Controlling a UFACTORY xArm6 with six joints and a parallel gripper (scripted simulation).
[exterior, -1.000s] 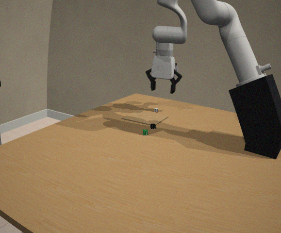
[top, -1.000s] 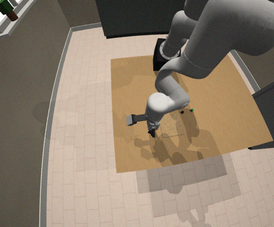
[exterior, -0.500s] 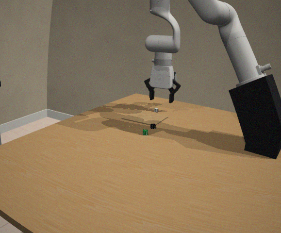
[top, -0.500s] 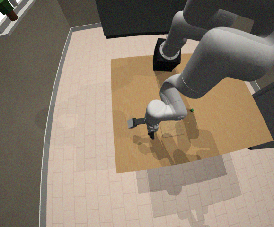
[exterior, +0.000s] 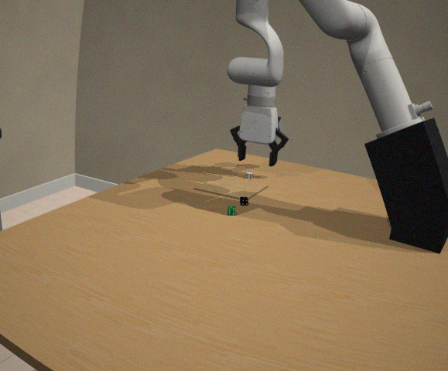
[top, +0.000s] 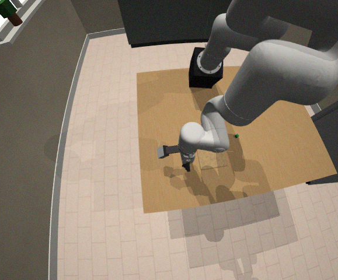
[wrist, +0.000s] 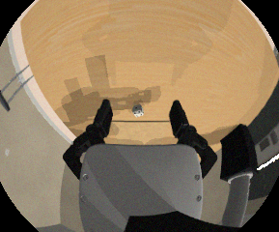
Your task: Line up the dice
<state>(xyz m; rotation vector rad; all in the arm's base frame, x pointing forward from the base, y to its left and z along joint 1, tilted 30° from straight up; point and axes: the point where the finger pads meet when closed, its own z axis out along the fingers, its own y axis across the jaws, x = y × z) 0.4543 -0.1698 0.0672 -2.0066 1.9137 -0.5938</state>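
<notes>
The white die lies 40 mm to the left of my hand and 40 mm below it. Also, from my hand: thin tan mat (150 mm to the left, 40 mm below); black die (80 mm behind, 240 mm to the left, 40 mm below); green die (90 mm behind, 320 mm to the left, 40 mm below).
</notes>
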